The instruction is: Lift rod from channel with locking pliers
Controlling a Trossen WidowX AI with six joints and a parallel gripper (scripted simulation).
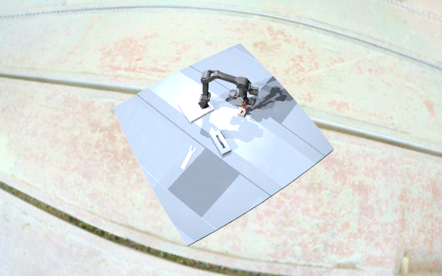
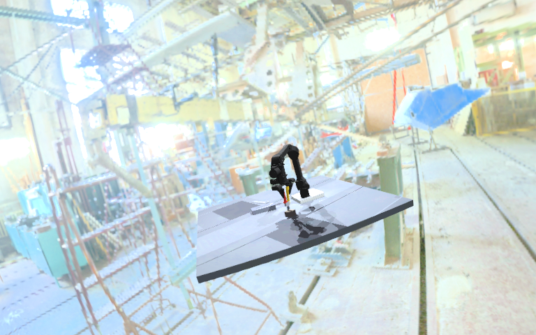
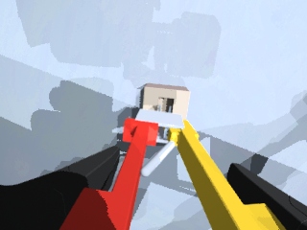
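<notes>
Right now the channel block is 250 mm to the right of my gripper tip, 150 mm ahead of it and 120 mm below it. The rest, counted from my gripper tip: yellow handle: 10 mm to the right, 10 mm behind; then brown holster: 120 mm below, 10 mm to the left; then dark rod: 250 mm to the right, 140 mm ahead, 120 mm below.
</notes>
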